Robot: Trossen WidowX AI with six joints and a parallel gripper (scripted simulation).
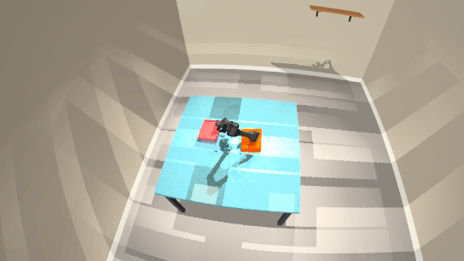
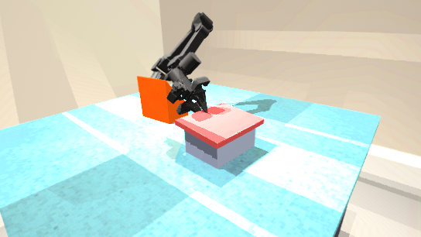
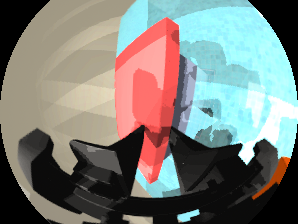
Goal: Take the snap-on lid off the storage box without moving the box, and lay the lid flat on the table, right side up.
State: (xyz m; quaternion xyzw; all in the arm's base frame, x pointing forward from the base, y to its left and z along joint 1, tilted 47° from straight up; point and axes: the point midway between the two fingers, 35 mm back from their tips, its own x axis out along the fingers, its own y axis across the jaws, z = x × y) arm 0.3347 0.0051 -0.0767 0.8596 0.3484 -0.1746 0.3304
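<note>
My gripper tip is now 80 mm short of the red lid and 10 mm to the left of it. The rest, counted from my gripper tip: grey storage box 80 mm ahead, 10 mm to the right, 60 mm below.
</note>
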